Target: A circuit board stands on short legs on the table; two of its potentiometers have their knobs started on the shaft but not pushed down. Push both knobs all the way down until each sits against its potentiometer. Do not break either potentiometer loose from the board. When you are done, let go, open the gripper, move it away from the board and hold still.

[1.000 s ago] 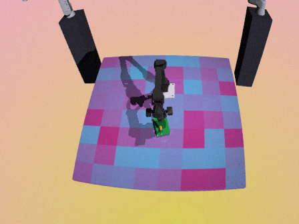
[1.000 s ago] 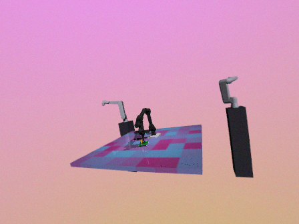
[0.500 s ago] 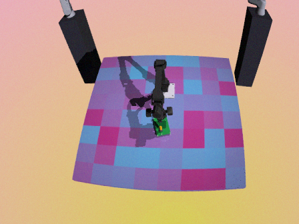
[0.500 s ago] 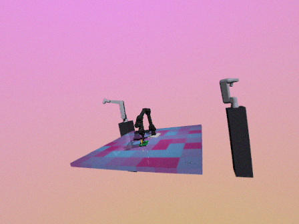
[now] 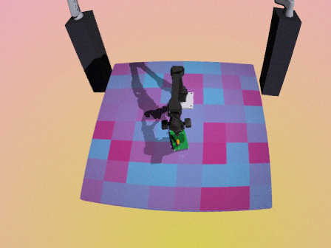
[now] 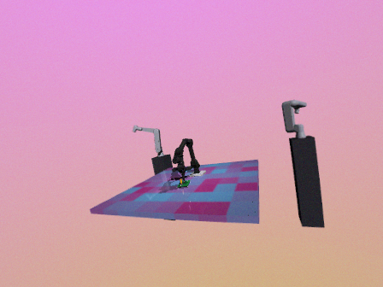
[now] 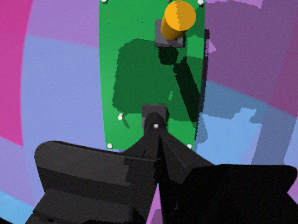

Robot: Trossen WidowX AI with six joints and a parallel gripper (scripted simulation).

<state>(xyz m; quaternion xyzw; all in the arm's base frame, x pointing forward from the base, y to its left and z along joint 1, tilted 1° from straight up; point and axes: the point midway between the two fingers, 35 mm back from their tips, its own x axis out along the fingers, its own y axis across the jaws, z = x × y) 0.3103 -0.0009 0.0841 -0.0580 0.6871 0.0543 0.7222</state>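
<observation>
Now: the black knob 1 cm below my gripper tip. Also, from my gripper tip: orange knob: 8 cm ahead, 1 cm to the left, 1 cm below.
</observation>
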